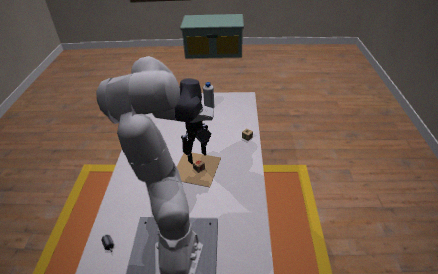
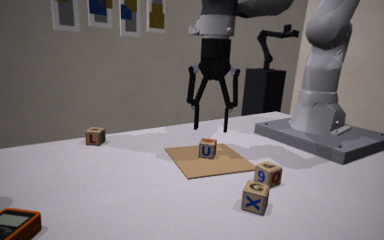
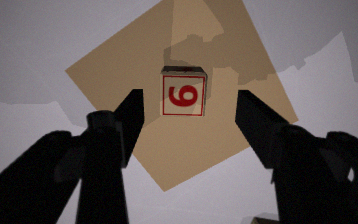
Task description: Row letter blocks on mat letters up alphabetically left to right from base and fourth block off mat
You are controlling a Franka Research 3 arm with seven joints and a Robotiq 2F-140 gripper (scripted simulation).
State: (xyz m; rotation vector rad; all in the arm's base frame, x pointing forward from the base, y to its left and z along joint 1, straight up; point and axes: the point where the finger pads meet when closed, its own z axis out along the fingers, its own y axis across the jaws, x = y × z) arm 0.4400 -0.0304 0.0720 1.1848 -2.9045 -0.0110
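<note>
Now: hand 80 mm above the block. Also, from my hand: tan mat 110 mm below, 10 mm to the left, 10 mm ahead; small dark object 430 mm behind, 320 mm to the left, 90 mm below; grey can 540 mm ahead, 30 mm below, 20 mm to the right.
</note>
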